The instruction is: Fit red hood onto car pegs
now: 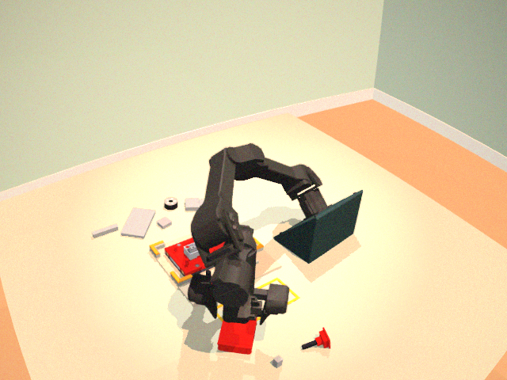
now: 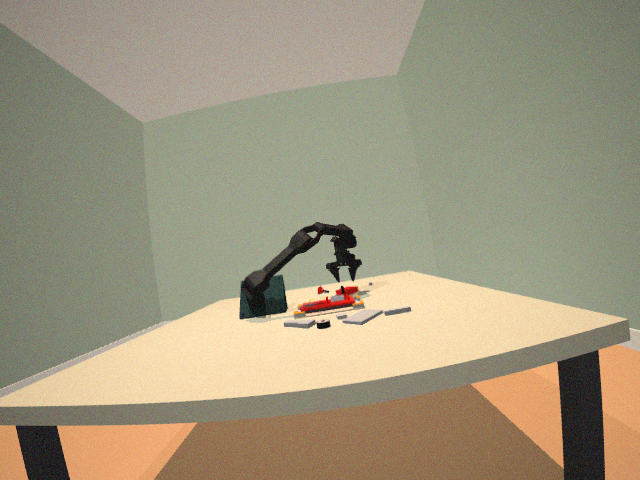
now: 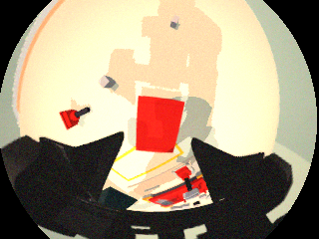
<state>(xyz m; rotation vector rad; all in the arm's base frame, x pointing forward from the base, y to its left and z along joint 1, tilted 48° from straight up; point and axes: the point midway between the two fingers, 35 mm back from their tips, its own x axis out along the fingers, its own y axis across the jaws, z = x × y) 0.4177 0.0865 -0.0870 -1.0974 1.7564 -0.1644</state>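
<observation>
Right now the red hood is 40 mm below my gripper tip. The rest, counted from my gripper tip: black wheel: 470 mm to the right, 190 mm behind, 50 mm below; then grey engine block: 240 mm to the right, 100 mm behind, 30 mm below.
</observation>
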